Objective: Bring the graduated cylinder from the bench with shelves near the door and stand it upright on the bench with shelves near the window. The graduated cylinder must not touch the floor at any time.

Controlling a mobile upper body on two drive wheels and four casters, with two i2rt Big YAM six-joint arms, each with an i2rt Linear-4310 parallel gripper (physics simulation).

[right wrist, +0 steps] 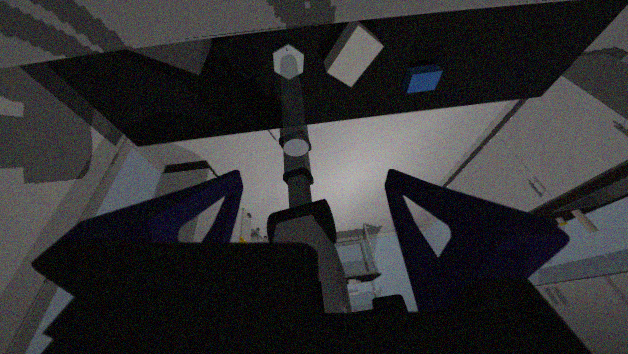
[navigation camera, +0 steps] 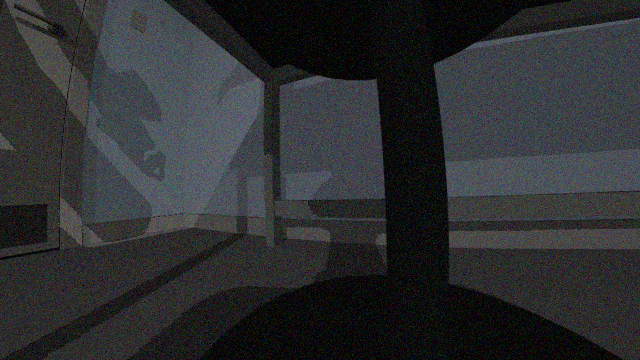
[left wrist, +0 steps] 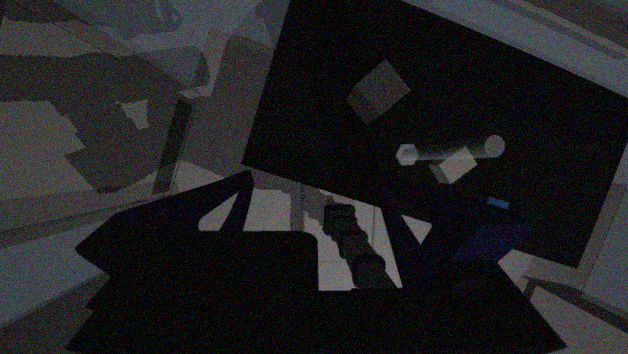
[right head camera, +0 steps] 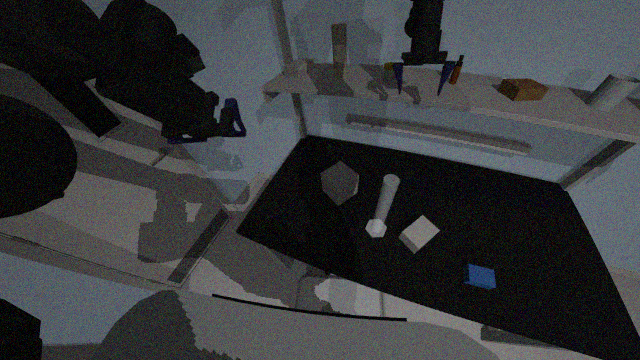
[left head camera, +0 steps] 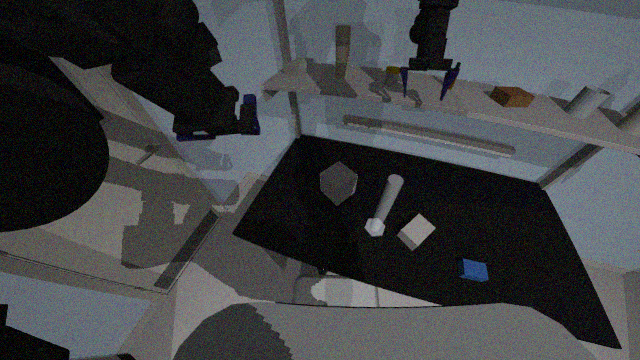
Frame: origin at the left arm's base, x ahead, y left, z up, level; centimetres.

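Seen in the pictures: left gripper, fingertip midpoint: point(left wrist: 314, 176) point(right head camera: 225, 136) point(left head camera: 236, 134); right gripper, fingertip midpoint: point(right wrist: 313, 177) point(right head camera: 418, 95) point(left head camera: 422, 99).
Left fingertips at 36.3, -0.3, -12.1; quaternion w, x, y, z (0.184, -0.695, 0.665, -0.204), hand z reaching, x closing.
Note:
Pixels of each thing's top centre, then the offset from my left fingertips to it, as dx, dy, dz. "pt": a spot on its surface instead. Level surfaces: height alone.
- pale graduated cylinder, middle of its top: point(right wrist: 296, 148) point(left wrist: 494, 146) point(right head camera: 391, 180) point(left head camera: 395, 180) +5.8, -37.7, -20.6
- black-topped bench, its level: dz -52.7
- white box, middle of its top: point(right wrist: 354, 59) point(right head camera: 421, 231) point(left head camera: 418, 228) point(left wrist: 458, 164) +2.5, -54.1, -46.9
- grey block, middle of its top: point(right wrist: 165, 32) point(left wrist: 383, 87) point(right head camera: 339, 174) point(left head camera: 338, 174) +24.9, -21.8, -39.7
- blue box, middle of its top: point(right wrist: 424, 82) point(right head camera: 482, 275) point(left head camera: 475, 268) point(left wrist: 496, 207) -13.3, -73.3, -48.7
- shelf, its level: dz -7.0
- orange box, surface spot: point(left head camera: 512, 96) pt +27.7, -78.5, -3.2
The pale graduated cylinder point(left head camera: 387, 197) point(right head camera: 386, 197) stands upright on its hexagonal base on the black-topped bench point(left head camera: 480, 210) point(right head camera: 490, 215). It also shows in the left wrist view point(left wrist: 494, 146) and the right wrist view point(right wrist: 292, 102). Whether this bench is the door or window one, I cannot tell. My left gripper point(left head camera: 221, 133) point(right head camera: 212, 136) point(left wrist: 314, 176) is open and empty, left of the bench in the head views. My right gripper point(left head camera: 424, 97) point(right head camera: 419, 94) point(right wrist: 313, 177) is open and empty; the cylinder is apart from it, beyond its fingers in the right wrist view.
A white box point(left head camera: 417, 231) point(left wrist: 456, 165) point(right wrist: 354, 56) is beside the cylinder. A grey block point(left head camera: 338, 183) and a blue box point(left head camera: 474, 270) are also on the bench. A shelf point(left head camera: 470, 107) above holds an orange box point(left head camera: 512, 96) and a clear vessel point(left head camera: 589, 101).

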